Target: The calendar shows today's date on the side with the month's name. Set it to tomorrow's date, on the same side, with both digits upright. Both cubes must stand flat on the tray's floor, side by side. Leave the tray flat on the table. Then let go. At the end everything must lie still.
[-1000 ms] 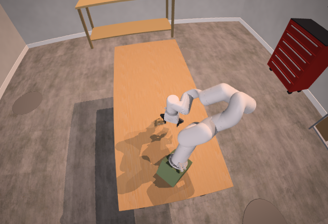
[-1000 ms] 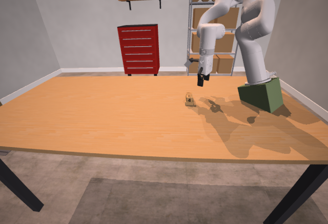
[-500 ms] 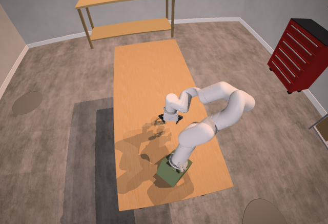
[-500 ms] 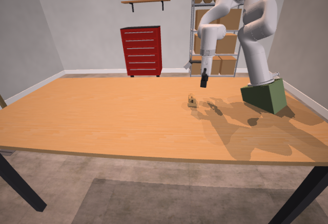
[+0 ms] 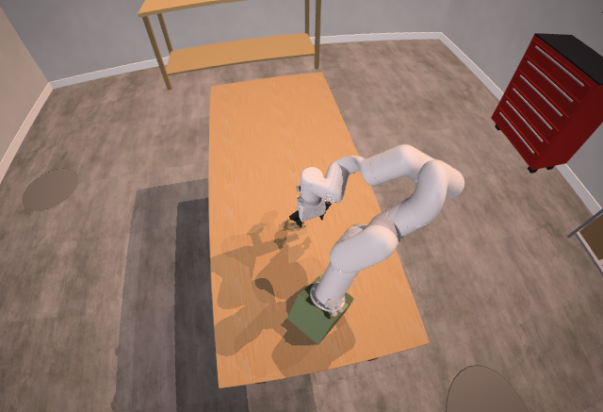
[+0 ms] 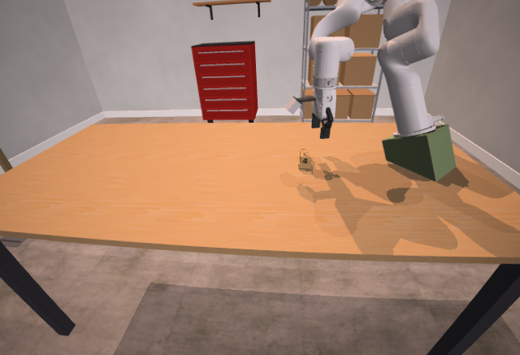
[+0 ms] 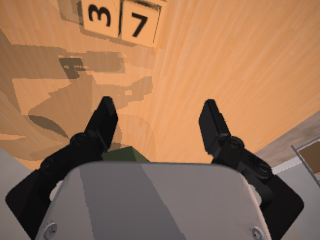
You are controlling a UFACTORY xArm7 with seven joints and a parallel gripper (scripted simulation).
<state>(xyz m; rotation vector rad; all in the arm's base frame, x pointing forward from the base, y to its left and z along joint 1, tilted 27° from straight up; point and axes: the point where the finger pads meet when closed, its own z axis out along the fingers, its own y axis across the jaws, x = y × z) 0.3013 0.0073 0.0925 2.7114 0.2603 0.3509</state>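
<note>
Now: hand 6 cm short of the digit cube, 6 cm to the right of it and 7 cm above it. Round my hand: wooden tray (5 cm ahead, 5 cm to the left, 9 cm below).
</note>
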